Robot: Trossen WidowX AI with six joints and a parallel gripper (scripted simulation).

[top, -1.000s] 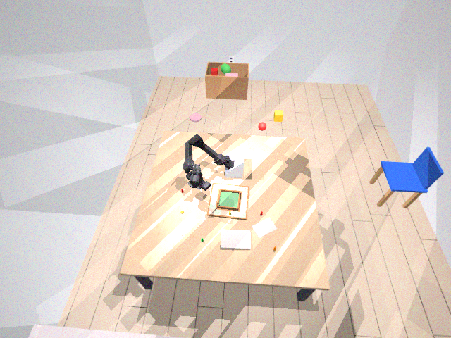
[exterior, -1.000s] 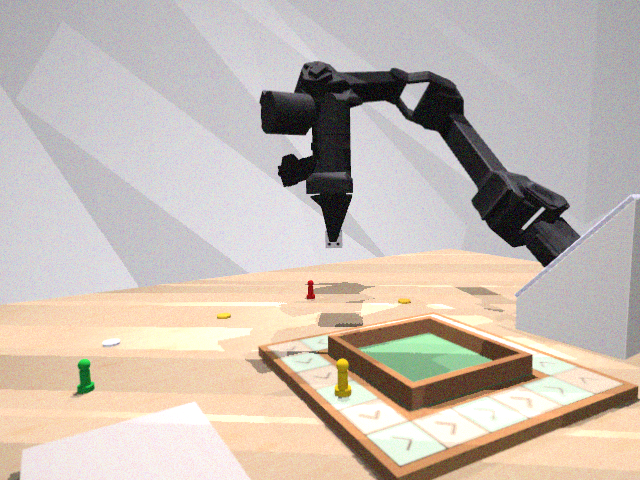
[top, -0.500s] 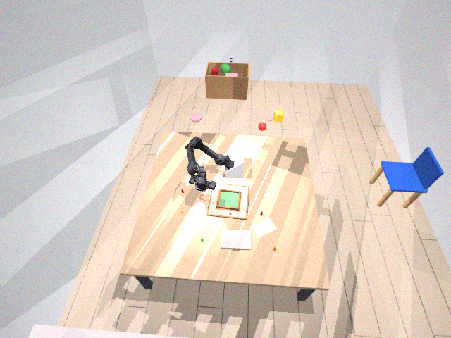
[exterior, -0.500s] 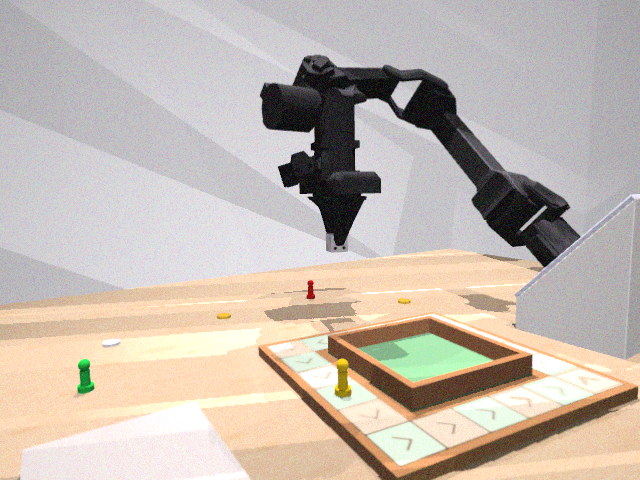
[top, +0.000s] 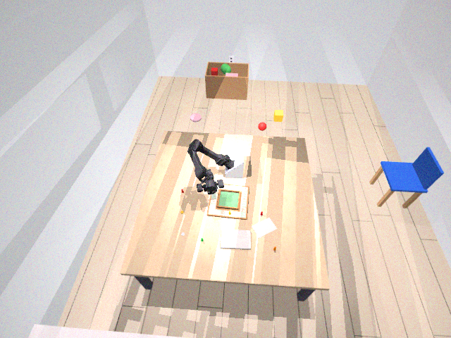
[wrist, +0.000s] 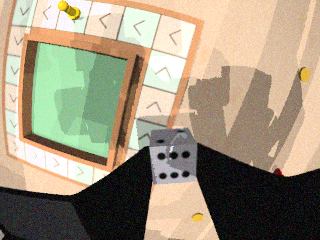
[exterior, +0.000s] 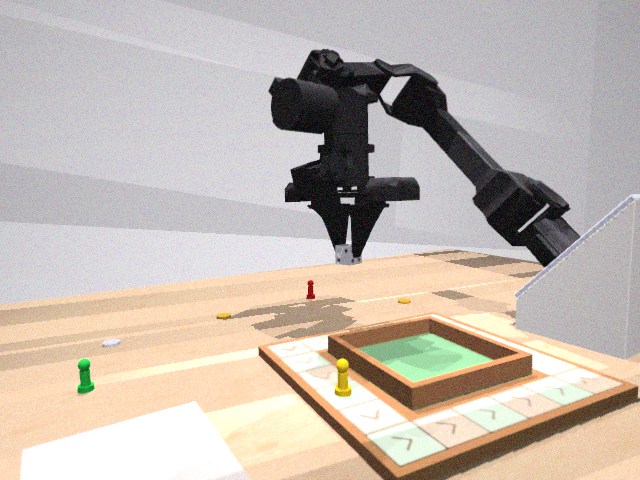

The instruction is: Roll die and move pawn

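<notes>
Right now my gripper tip is 150 mm to the right of the yellow pawn, 100 mm short of it and 90 mm above it. From my gripper tip the other things lie so: white die: right at my gripper tip; green pawn: 320 mm ahead, 100 mm below, 20 mm to the right; green dice tray: 130 mm to the left, 110 mm below, 20 mm behind.
</notes>
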